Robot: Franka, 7 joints.
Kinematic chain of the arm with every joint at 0, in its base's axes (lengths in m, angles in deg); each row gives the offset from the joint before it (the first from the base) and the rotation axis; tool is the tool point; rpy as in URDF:
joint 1: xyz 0 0 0.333 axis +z
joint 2: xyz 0 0 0 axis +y
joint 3: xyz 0 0 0.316 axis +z
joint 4: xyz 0.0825 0 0 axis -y
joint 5: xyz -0.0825 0 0.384 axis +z
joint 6: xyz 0 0 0 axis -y
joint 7: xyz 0.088 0 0 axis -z
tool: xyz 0 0 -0.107 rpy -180 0 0
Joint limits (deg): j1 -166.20..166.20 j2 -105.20..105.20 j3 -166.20..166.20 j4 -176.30..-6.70 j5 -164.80..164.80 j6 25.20..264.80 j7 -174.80..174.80
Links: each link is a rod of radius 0.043 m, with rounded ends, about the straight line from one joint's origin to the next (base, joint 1, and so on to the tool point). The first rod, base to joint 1, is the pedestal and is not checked.
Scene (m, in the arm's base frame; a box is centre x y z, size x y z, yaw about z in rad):
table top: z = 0
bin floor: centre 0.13 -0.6 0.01 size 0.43 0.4 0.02 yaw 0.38
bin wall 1: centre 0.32 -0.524 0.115 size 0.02 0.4 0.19 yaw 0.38
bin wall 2: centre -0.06 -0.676 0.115 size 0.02 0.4 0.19 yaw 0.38
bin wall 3: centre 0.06 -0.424 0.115 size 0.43 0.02 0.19 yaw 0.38
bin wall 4: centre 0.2 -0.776 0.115 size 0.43 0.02 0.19 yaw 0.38
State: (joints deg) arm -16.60 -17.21 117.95 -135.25 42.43 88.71 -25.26
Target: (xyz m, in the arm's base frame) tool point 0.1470 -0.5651 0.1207
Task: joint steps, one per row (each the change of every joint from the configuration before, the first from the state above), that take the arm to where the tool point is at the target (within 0.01 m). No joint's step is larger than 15 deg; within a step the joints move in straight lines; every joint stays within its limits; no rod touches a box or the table.
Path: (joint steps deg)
1: 13.83 -0.38 5.25 3.49 1.99 -0.96 0.00
2: 13.83 -0.39 5.25 3.49 1.99 -0.97 0.00
3: 13.83 -0.38 5.25 3.49 1.99 -0.96 0.00
4: 13.83 -0.39 5.24 3.49 2.00 -0.97 0.00
5: 13.82 -0.38 5.25 3.49 1.99 -0.96 0.00
6: 13.83 -0.39 5.25 3.49 1.99 -0.97 0.00
7: 13.83 -0.38 5.25 3.49 1.99 -0.96 0.00
8: 13.83 -0.38 5.25 3.49 1.99 -0.97 0.00
9: 13.83 -0.39 5.25 3.50 1.99 -0.96 0.00
10: 0.28 -12.44 0.50 1.92 1.25 4.86 0.00
11: 0.28 -12.44 0.51 1.92 1.25 4.86 0.00

